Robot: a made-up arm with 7 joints. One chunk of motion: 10 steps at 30 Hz.
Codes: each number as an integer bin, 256 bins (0 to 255) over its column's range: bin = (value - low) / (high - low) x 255, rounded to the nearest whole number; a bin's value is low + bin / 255 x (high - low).
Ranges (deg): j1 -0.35..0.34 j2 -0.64..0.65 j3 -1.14..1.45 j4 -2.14..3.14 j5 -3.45..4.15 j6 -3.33..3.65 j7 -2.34..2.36
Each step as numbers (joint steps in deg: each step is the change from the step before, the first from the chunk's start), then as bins.
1 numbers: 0.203 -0.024 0.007 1.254 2.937 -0.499 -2.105
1 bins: 204 122 113 164 214 103 13
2 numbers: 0.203 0.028 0.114 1.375 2.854 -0.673 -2.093
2 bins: 204 132 123 170 212 97 13
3 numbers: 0.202 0.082 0.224 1.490 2.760 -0.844 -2.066
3 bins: 204 143 134 175 208 91 15
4 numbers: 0.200 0.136 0.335 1.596 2.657 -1.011 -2.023
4 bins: 203 153 145 180 205 85 17
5 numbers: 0.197 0.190 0.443 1.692 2.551 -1.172 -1.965
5 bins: 202 164 156 185 201 79 20
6 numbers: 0.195 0.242 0.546 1.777 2.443 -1.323 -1.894
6 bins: 201 174 166 189 198 73 24
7 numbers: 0.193 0.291 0.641 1.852 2.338 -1.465 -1.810
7 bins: 201 184 175 193 194 68 29
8 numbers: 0.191 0.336 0.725 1.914 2.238 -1.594 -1.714
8 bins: 200 193 184 196 191 63 34
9 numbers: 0.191 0.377 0.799 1.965 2.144 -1.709 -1.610
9 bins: 200 201 191 198 188 59 40
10 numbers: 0.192 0.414 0.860 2.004 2.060 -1.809 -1.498
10 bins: 200 208 197 200 185 56 46
